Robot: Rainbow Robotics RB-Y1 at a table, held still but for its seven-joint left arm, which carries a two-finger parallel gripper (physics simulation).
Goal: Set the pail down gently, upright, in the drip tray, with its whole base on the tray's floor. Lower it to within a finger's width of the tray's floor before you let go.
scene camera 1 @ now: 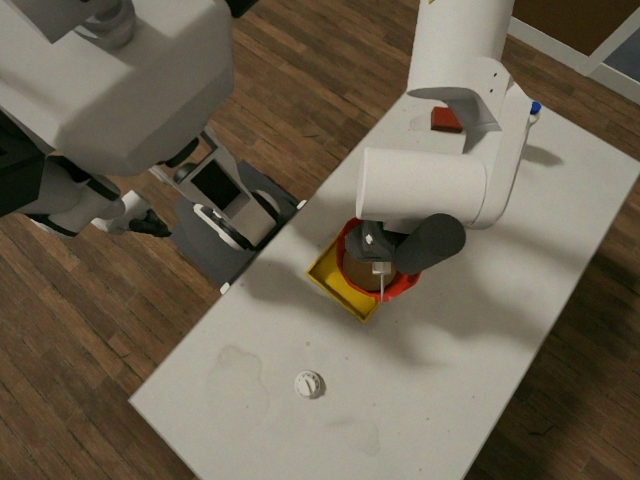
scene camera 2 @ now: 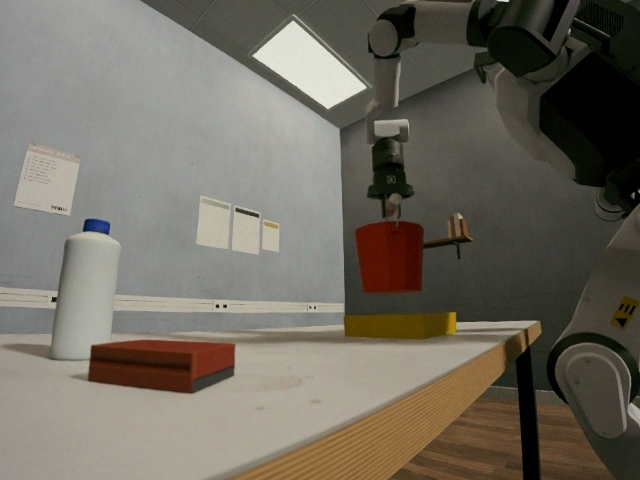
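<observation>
The red pail [scene camera 1: 406, 283] [scene camera 2: 390, 258] hangs nearly upright above the yellow drip tray [scene camera 1: 333, 281] [scene camera 2: 385, 326]. In scene camera 2 a gap shows between the pail's base and the tray's top edge. In scene camera 1 the pail and arm cover much of the tray, and the tray's near-left corner area shows beside the pail. My gripper [scene camera 1: 381, 262] [scene camera 2: 391, 205] is above the pail's opening, shut on the grip of its wire handle. The fingers are partly hidden by the gripper body in scene camera 1.
A white bottle with a blue cap [scene camera 1: 535, 107] [scene camera 2: 86, 294] and a dark red box [scene camera 1: 444, 119] [scene camera 2: 160, 361] stand toward one end of the table [scene camera 1: 248, 330] [scene camera 2: 289, 423]. A round white dial [scene camera 1: 308, 384] lies toward the other end.
</observation>
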